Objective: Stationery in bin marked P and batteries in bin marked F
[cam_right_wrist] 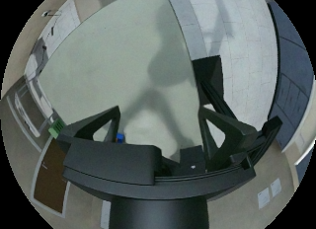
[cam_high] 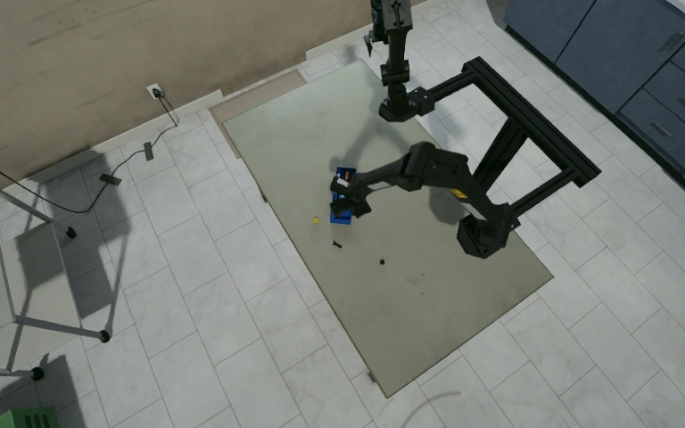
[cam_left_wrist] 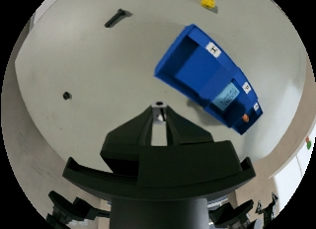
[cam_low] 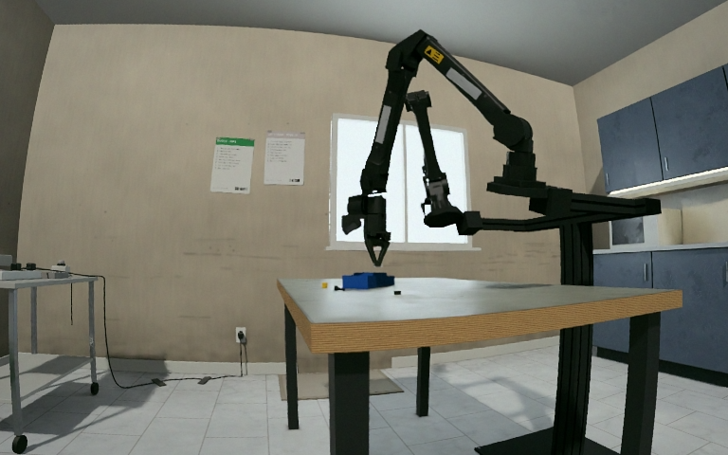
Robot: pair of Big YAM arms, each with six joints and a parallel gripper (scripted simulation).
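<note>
The blue three-compartment bin row is 120 mm to the right of my left hand and 50 mm below it. The rest, counted from my left hand: black pen-like piece (120 mm ahead, 70 mm to the left, 70 mm below); then silver piece (right at my left hand); then light blue pad (120 mm to the right, 60 mm below).
</note>
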